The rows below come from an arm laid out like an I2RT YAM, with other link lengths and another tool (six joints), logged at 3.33 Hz.
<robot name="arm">
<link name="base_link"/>
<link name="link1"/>
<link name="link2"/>
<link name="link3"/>
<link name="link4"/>
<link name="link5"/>
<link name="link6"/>
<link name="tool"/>
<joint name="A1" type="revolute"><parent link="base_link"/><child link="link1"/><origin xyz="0.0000 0.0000 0.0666" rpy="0.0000 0.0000 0.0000"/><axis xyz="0 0 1"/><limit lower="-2.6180" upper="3.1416"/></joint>
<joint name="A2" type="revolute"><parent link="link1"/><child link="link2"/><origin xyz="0.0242 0.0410 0.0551" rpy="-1.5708 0.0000 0.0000"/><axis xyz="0 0 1"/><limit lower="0.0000" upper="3.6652"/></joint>
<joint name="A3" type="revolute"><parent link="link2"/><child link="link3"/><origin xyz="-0.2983 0.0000 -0.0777" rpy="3.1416 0.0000 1.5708"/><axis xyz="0 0 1"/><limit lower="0.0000" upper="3.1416"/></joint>
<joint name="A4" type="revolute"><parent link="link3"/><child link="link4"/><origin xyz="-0.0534 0.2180 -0.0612" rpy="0.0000 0.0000 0.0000"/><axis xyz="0 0 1"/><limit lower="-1.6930" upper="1.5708"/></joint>
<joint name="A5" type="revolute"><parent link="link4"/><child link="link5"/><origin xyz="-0.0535 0.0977 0.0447" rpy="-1.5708 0.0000 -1.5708"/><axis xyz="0 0 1"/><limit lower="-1.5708" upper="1.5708"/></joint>
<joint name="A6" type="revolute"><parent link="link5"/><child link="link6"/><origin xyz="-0.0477 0.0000 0.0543" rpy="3.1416 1.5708 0.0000"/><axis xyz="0 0 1"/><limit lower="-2.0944" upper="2.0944"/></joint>
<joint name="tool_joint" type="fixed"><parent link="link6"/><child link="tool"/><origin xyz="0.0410 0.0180 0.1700" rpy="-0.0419 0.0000 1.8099"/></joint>
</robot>
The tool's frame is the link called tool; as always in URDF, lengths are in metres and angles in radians.
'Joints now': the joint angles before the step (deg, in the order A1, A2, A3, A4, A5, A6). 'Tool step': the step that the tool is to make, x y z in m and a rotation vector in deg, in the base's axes. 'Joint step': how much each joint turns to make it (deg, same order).
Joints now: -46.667 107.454 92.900 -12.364 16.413 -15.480
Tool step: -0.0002 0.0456 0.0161 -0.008 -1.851 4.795
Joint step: 1.862 -8.072 -7.799 1.054 -3.214 -0.118
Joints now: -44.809 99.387 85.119 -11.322 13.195 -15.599
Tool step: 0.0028 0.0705 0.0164 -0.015 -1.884 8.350
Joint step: 3.443 -10.871 -9.336 0.021 -4.990 -0.918
